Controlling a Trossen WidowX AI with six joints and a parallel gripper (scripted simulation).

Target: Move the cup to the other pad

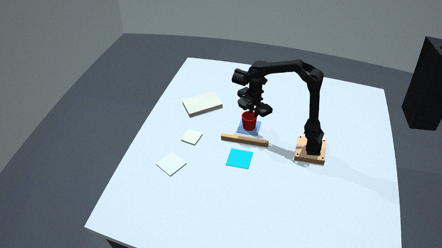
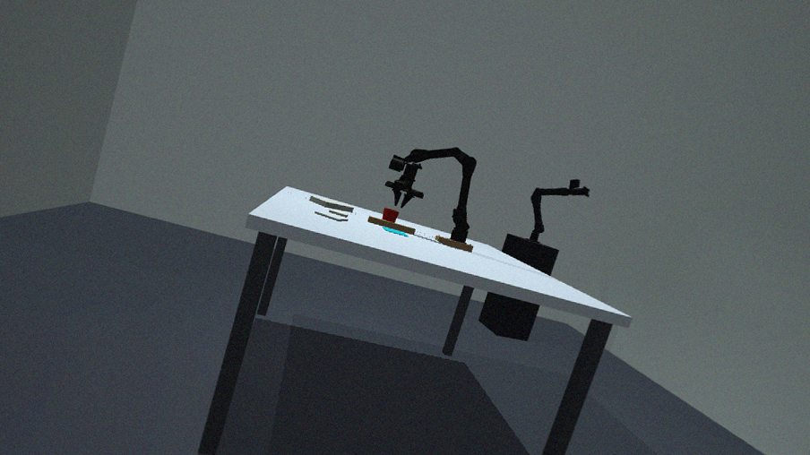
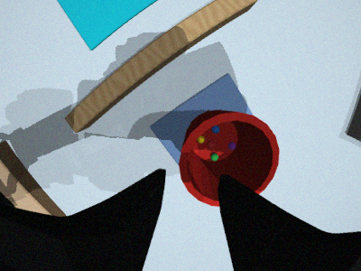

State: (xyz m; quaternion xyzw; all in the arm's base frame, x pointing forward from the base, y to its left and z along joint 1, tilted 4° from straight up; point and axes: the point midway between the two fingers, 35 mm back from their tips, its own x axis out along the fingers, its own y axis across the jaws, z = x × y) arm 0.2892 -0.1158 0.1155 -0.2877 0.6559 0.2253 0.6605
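My gripper tip is now 20 mm short of the red cup, 20 mm to the left of it and 60 mm above it. The rest, counted from my gripper tip: white block 280 mm ahead, 160 mm to the right, 90 mm below; bright cyan pad 40 mm ahead, 180 mm to the left, 110 mm below; wooden bar 30 mm ahead, 80 mm to the left, 90 mm below.
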